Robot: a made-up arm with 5 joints.
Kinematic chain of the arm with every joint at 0, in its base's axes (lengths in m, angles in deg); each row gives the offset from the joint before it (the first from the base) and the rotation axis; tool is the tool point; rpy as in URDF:
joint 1: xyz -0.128 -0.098 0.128 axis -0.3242 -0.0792 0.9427
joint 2: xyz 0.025 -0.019 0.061 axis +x
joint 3: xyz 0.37 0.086 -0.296 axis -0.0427 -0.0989 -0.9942
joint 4: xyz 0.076 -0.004 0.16 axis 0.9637 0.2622 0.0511
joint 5: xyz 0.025 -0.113 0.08 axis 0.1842 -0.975 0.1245
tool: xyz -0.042 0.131 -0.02 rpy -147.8 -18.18 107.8
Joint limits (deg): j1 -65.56..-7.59 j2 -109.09..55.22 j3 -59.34..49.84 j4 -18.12..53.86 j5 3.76..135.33
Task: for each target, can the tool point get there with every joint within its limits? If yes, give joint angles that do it. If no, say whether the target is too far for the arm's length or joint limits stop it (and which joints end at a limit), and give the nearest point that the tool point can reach.
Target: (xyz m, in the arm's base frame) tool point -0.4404 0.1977 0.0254
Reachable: no: joint limits stop it (at a limit: joint 1, joint 3, joint 4, joint 5) | nearest point 0.3033 -0.0223 0.0916 | short by 0.778 m
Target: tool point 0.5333 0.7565 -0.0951
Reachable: no: too far | nearest point 0.3221 0.0205 0.1259 | short by 0.797 m
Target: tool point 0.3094 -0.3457 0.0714
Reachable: yes | joints -46.92 12.52 -40.26 46.85 81.64
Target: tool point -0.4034 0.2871 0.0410
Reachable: no: joint limits stop it (at a limit: joint 1, joint 3, joint 4, joint 5) | nearest point 0.3052 -0.0101 0.1160 | short by 0.772 m
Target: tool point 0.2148 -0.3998 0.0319
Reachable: yes | joints -51.13 -2.11 13.63 24.49 66.23
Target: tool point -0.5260 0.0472 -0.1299
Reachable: no: joint limits stop it (at a limit: joint 1, joint 3, joint 4, joint 5) | nearest point -0.0516 -0.4932 -0.0691 | short by 0.722 m
